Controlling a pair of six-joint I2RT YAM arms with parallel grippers.
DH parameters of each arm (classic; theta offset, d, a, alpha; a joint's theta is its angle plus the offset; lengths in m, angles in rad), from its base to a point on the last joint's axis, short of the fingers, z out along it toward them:
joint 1: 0 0.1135 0.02 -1.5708
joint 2: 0 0 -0.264 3.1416
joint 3: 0.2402 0 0.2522 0
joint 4: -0.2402 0 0.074 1.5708
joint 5: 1.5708 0 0 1.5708
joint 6: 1.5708 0.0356 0 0
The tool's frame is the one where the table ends.
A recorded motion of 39 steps. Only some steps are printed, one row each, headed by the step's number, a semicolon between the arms.
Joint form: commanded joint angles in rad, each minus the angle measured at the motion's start. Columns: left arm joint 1, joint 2, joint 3, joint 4, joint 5, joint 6; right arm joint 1, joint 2, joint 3, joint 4, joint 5, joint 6.
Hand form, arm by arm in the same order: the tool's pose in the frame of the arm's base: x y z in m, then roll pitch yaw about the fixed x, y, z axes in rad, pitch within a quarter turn. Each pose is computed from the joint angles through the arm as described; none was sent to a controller.
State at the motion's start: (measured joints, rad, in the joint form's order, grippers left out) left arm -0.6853 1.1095 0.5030 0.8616 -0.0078 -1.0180; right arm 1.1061 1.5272 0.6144 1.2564 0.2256 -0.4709
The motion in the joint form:
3: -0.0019 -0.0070 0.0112 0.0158 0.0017 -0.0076; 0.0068 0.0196 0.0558 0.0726 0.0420 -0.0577
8: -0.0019 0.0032 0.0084 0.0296 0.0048 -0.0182; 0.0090 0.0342 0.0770 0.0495 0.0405 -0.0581
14: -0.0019 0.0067 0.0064 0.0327 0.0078 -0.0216; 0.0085 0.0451 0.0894 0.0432 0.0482 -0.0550
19: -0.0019 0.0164 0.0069 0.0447 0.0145 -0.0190; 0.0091 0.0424 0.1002 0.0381 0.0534 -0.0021
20: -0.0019 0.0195 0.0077 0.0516 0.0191 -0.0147; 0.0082 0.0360 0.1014 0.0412 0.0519 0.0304
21: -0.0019 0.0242 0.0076 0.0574 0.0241 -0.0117; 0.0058 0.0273 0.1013 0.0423 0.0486 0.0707
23: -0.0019 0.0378 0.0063 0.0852 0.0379 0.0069; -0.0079 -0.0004 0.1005 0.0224 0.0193 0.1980
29: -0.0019 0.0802 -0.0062 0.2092 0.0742 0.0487; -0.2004 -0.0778 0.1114 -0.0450 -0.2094 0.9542
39: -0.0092 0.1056 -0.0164 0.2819 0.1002 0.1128; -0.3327 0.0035 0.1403 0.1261 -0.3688 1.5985
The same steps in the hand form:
3: 0.1880 -0.1540 0.2943 -1.2364 0.5185 -2.0811; 0.1472 0.2774 0.2749 -0.6982 0.9880 0.0291
8: 0.1888 -0.1548 0.2925 -1.2372 0.5092 -2.0875; 0.1490 0.2828 0.2747 -0.7260 0.9947 0.0092
14: 0.1891 -0.1552 0.2914 -1.2404 0.5073 -2.0929; 0.1508 0.2855 0.2745 -0.7277 1.0018 0.0015
19: 0.1900 -0.1562 0.2906 -1.2364 0.5111 -2.0967; 0.1512 0.2863 0.2781 -0.6453 1.0333 0.0890
20: 0.1902 -0.1566 0.2909 -1.2302 0.5158 -2.0967; 0.1509 0.2852 0.2807 -0.5831 1.0456 0.1565
21: 0.1906 -0.1572 0.2904 -1.2282 0.5199 -2.0997; 0.1509 0.2836 0.2834 -0.5090 1.0595 0.2385
23: 0.1914 -0.1584 0.2898 -1.2089 0.5393 -2.0976; 0.1522 0.2787 0.2896 -0.3010 1.0959 0.4894
29: 0.1921 -0.1607 0.2887 -1.1158 0.5777 -2.0683; 0.1906 0.2421 0.3097 0.7274 0.8925 1.7396
39: 0.1907 -0.1631 0.2868 -1.0481 0.6365 -2.0363; 0.2226 0.2244 0.3108 0.8976 0.4399 2.1905

